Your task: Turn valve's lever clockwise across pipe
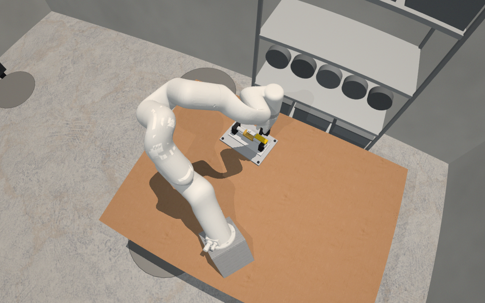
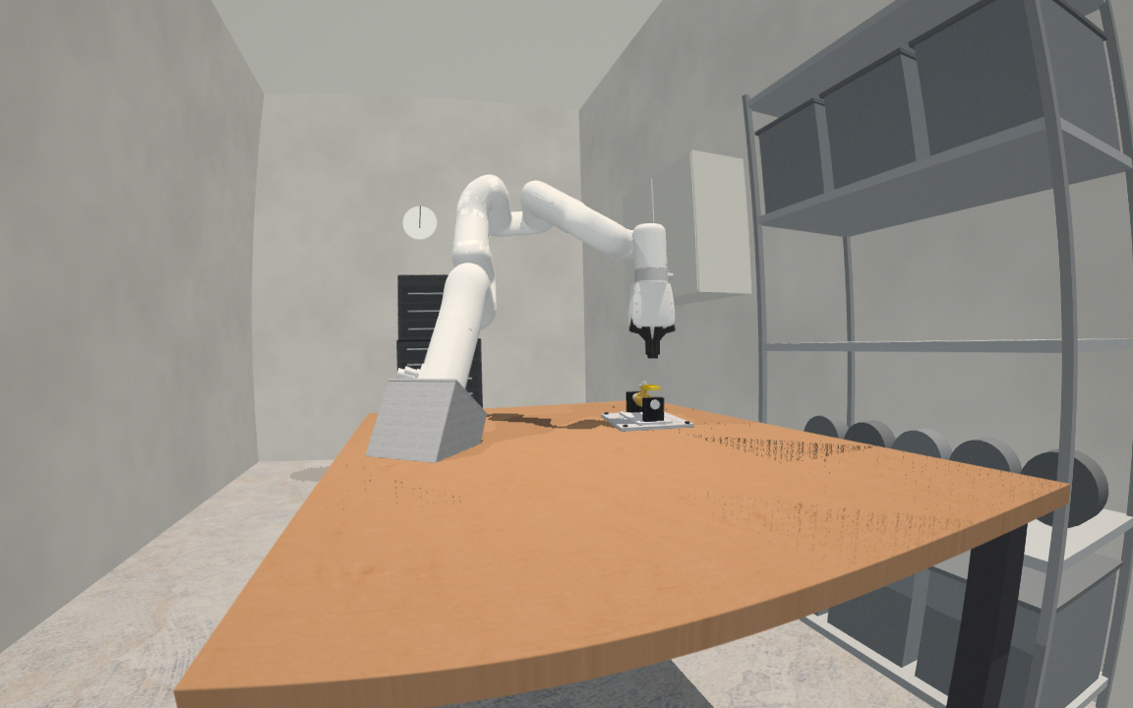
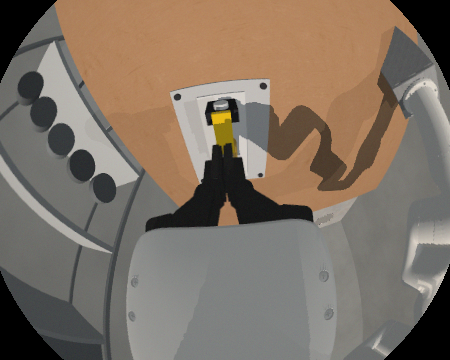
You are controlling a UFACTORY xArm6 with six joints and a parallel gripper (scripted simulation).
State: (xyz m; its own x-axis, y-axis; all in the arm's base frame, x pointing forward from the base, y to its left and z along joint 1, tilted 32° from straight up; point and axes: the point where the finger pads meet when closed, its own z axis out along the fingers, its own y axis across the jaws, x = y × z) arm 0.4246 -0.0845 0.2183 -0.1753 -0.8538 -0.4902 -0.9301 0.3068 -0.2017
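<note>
Right now my hand is 1 cm short of the valve lever, 5 cm to the right of it and 9 cm above it.
</note>
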